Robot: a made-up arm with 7 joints. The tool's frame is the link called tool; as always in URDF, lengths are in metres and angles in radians. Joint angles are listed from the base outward.
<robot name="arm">
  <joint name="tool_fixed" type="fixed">
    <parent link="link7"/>
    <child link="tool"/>
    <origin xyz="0 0 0" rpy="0 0 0"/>
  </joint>
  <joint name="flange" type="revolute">
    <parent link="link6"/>
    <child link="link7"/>
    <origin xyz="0 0 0" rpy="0 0 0"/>
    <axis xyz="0 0 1"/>
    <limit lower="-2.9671" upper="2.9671"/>
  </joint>
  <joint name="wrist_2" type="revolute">
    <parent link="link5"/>
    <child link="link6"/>
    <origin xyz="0 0 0" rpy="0 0 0"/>
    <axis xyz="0 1 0"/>
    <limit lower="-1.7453" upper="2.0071"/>
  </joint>
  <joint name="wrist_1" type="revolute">
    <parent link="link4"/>
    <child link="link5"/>
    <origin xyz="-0.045 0 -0.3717" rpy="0 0 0"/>
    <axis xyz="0 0 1"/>
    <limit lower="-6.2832" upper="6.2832"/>
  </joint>
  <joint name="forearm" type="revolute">
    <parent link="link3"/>
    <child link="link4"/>
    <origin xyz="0.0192 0 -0.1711" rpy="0 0 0"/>
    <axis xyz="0 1 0"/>
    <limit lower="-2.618" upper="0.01"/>
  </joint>
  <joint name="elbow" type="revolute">
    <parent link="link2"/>
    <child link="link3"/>
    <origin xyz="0 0 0" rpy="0 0 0"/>
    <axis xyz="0 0 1"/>
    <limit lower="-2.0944" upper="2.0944"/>
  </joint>
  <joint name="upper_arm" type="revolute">
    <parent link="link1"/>
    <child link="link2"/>
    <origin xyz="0 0 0" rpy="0 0 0"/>
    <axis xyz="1 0 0"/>
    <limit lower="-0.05" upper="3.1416"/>
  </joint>
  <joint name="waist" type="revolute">
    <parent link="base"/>
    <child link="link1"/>
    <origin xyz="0 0 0" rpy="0 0 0"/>
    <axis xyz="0 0.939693 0.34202"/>
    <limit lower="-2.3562" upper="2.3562"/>
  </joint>
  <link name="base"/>
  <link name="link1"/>
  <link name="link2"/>
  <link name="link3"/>
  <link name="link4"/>
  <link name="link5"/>
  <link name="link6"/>
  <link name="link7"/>
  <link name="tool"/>
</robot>
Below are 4 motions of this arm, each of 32 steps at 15 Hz.
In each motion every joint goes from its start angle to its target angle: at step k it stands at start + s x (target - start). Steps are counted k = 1, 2, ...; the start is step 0. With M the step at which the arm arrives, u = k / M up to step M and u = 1 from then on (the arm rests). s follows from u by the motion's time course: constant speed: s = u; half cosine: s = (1 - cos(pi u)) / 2; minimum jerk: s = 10 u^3 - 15 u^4 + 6 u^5.
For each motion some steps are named. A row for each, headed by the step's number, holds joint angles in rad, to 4 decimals.
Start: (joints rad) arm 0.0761 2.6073 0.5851 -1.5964 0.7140 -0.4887 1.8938
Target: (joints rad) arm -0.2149 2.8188 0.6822 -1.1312 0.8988 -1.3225 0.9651
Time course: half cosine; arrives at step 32
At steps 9, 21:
9: 0.0229 2.6460 0.6029 -1.5114 0.7478 -0.6411 1.7240
21: -0.1380 2.7629 0.6565 -1.2542 0.8500 -1.1021 1.2106

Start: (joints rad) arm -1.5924 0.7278 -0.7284 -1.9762 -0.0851 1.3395 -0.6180
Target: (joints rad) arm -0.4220 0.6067 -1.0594 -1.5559 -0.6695 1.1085 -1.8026
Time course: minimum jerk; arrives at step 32
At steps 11, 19, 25, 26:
11: -1.3284 0.7005 -0.8031 -1.8814 -0.2169 1.2874 -0.8852
19: -0.8062 0.6465 -0.9507 -1.6939 -0.4776 1.1843 -1.4137
25: -0.5078 0.6156 -1.0351 -1.5867 -0.6266 1.1254 -1.7157
26: -0.4791 0.6126 -1.0433 -1.5764 -0.6410 1.1198 -1.7448

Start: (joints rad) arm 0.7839 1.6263 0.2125 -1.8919 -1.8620 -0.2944 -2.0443
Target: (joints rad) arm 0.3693 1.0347 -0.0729 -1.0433 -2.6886 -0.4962 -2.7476
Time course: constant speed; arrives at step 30
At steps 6, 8, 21, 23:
6: 0.7010 1.5080 0.1554 -1.7222 -2.0273 -0.3348 -2.1850
8: 0.6733 1.4685 0.1364 -1.6656 -2.0824 -0.3482 -2.2318
21: 0.4937 1.2122 0.0127 -1.2979 -2.4406 -0.4357 -2.5366
23: 0.4660 1.1727 -0.0063 -1.2413 -2.4957 -0.4491 -2.5835

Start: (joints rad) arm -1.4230 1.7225 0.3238 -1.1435 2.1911 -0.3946 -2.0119
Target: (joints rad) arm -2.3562 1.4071 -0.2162 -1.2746 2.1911 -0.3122 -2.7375
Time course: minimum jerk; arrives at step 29
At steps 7, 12, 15, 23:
7: -1.5113 1.6927 0.2727 -1.1559 2.1911 -0.3868 -2.0806
12: -1.7417 1.6148 0.1394 -1.1883 2.1911 -0.3665 -2.2597
15: -1.9197 1.5546 0.0364 -1.2133 2.1911 -0.3507 -2.3981
23: -2.2971 1.4271 -0.1820 -1.2663 2.1911 -0.3174 -2.6915

